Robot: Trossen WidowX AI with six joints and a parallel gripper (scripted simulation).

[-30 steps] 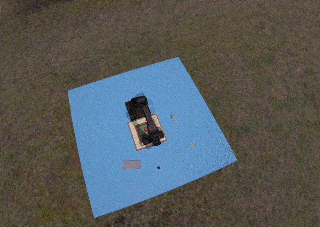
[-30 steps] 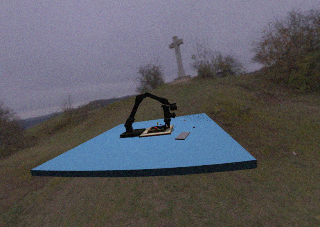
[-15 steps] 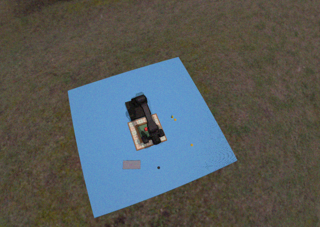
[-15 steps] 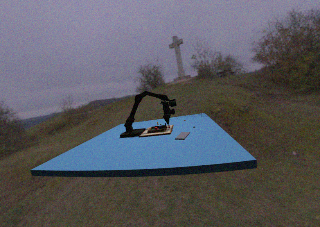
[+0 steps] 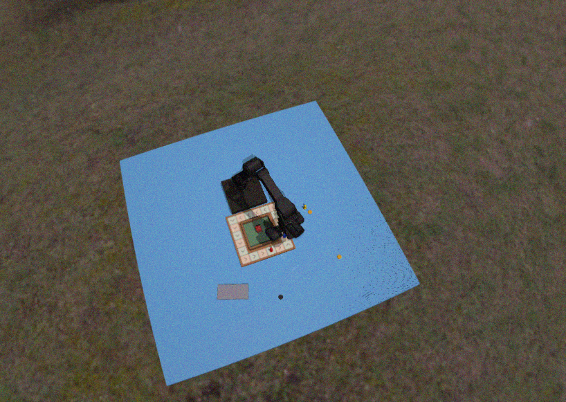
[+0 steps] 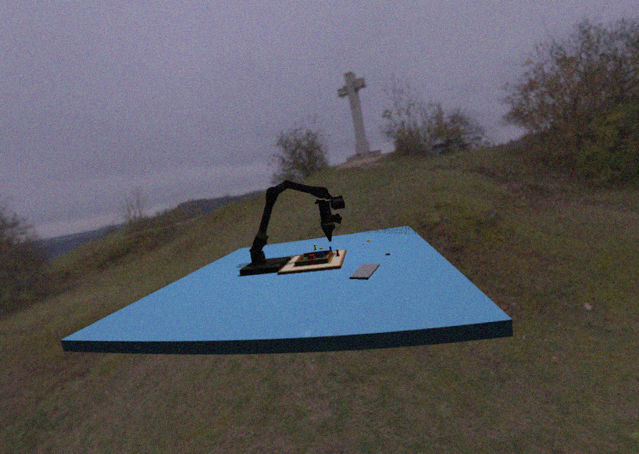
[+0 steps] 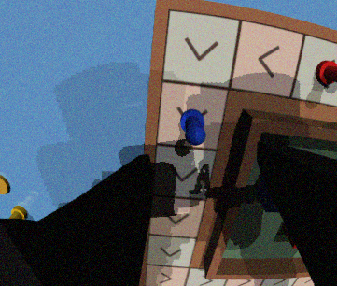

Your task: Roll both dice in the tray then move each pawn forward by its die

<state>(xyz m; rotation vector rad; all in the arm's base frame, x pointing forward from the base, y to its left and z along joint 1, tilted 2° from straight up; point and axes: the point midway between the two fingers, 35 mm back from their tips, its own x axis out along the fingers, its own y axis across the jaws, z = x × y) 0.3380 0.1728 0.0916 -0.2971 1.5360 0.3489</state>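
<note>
Right now the blue pawn is 50 mm below my gripper tip. The rest, counted from my gripper tip: red pawn (80 mm to the right, 60 mm ahead, 50 mm below); small black disc (300 mm ahead, 80 mm to the right, 70 mm below); green tray (120 mm to the right, 70 mm below, 50 mm behind).
</note>
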